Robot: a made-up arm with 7 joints.
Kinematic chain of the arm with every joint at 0, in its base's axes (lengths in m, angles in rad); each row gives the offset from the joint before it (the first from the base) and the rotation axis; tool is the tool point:
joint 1: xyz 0 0 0 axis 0 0.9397 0.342
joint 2: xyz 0 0 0 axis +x
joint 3: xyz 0 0 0 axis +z
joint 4: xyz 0.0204 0 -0.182 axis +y
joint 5: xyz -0.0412 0 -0.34 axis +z
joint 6: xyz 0 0 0 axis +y
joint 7: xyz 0 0 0 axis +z
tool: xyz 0 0 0
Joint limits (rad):
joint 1: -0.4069..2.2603
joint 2: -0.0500..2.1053
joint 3: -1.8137..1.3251
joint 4: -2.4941..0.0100
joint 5: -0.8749..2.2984
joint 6: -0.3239..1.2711
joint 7: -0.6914..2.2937
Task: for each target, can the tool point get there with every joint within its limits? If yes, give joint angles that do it. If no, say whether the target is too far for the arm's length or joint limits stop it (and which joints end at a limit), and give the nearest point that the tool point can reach.
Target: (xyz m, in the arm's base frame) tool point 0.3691 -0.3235 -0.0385
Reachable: no: joint limits stop it (at a limit: joint 1, joint 2) | nearest point 0.3092 -0.2623 -0.0642 | short by 0.089 m
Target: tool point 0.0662 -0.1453 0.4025
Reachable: no: joint limits stop it (at a limit: joint 2, joint 3) | nearest point 0.0557 -0.0923 0.3493 | short by 0.076 m
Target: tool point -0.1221 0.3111 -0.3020
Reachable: yes | joints 0.8771 1.5963 -0.8743 -1.3755 -0.4068 0.7426 0.5538
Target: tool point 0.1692 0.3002 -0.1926
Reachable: yes | joints 1.8615 1.6980 0.9064 -1.7634 0.4288 1.0482 -0.3401
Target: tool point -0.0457 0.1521 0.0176
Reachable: no: joint limits stop it (at a limit: joint 4) | nearest point -0.0761 0.2534 0.0293 | short by 0.106 m
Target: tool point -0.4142 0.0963 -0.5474
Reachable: no: too far | nearest point -0.3141 0.0730 -0.4151 | short by 0.168 m
